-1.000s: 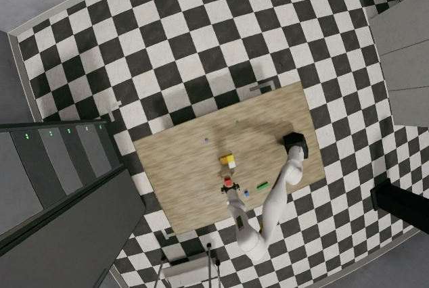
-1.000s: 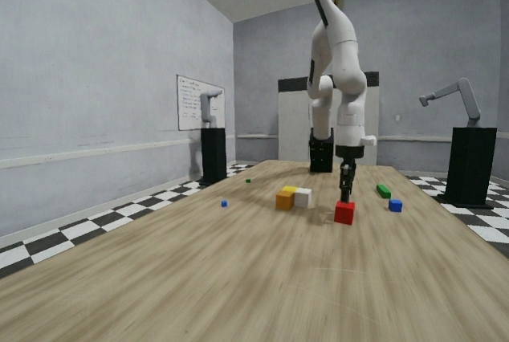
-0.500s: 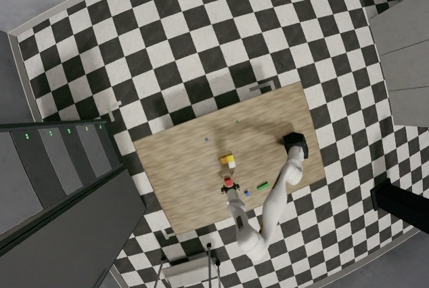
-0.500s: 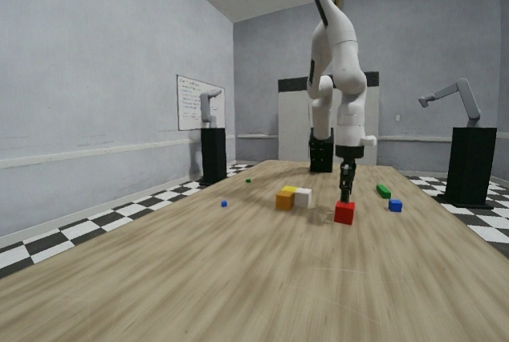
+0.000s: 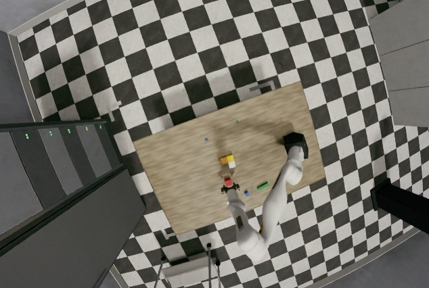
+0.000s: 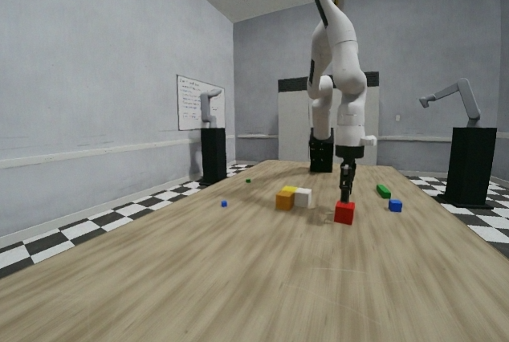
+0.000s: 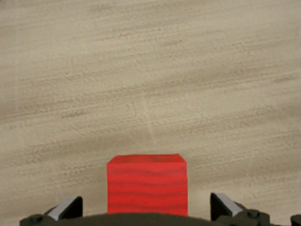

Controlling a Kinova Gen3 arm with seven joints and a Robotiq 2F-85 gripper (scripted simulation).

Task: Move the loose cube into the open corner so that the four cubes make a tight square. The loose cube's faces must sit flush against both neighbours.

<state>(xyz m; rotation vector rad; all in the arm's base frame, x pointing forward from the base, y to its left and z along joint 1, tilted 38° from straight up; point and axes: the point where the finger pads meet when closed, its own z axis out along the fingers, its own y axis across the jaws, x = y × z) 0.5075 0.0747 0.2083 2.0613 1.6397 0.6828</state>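
The red cube is 5 cm below my hand. The rest, counted from my hand: green block 25 cm behind, 18 cm to the left, 7 cm below.
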